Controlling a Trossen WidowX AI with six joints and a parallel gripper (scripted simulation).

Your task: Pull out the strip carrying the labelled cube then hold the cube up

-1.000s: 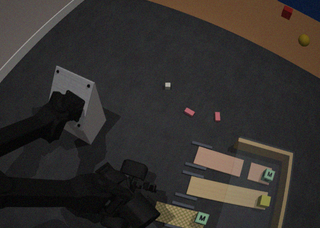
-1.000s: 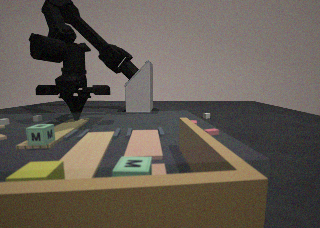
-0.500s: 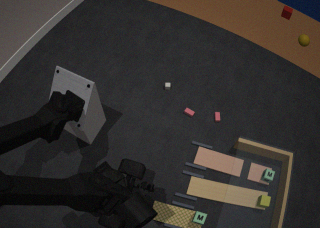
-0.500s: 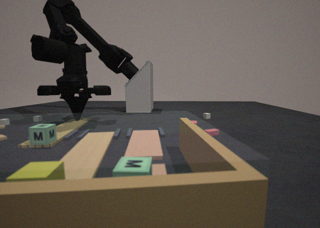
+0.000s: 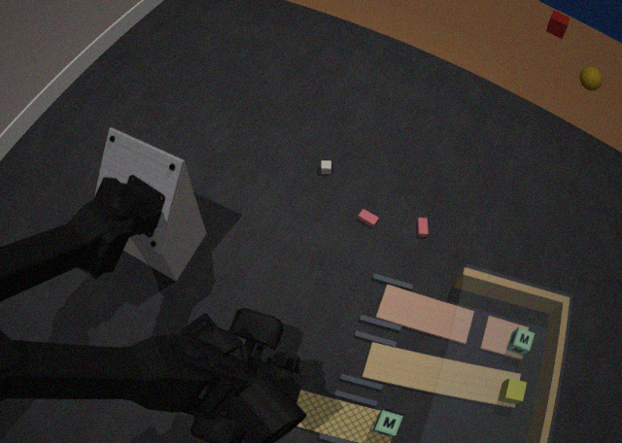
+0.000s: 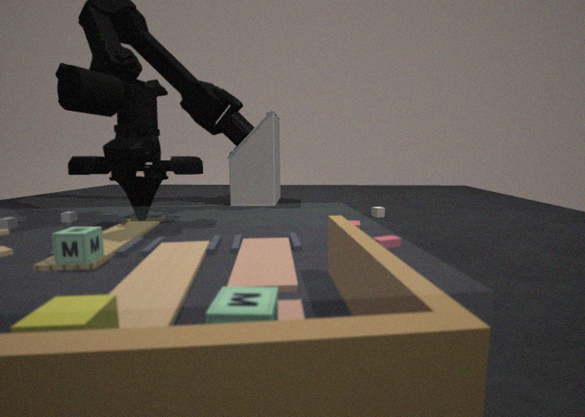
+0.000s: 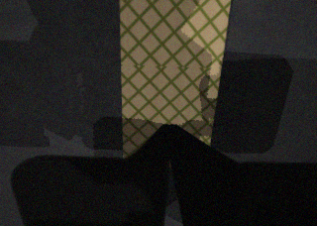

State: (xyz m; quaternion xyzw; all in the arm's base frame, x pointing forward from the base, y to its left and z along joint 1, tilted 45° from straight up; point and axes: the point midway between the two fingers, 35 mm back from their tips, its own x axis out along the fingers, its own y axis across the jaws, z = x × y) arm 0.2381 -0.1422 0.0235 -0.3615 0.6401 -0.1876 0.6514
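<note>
Right now the green cross-hatched strip is 90 mm ahead of my gripper tip and 20 mm to the left of it.
</note>
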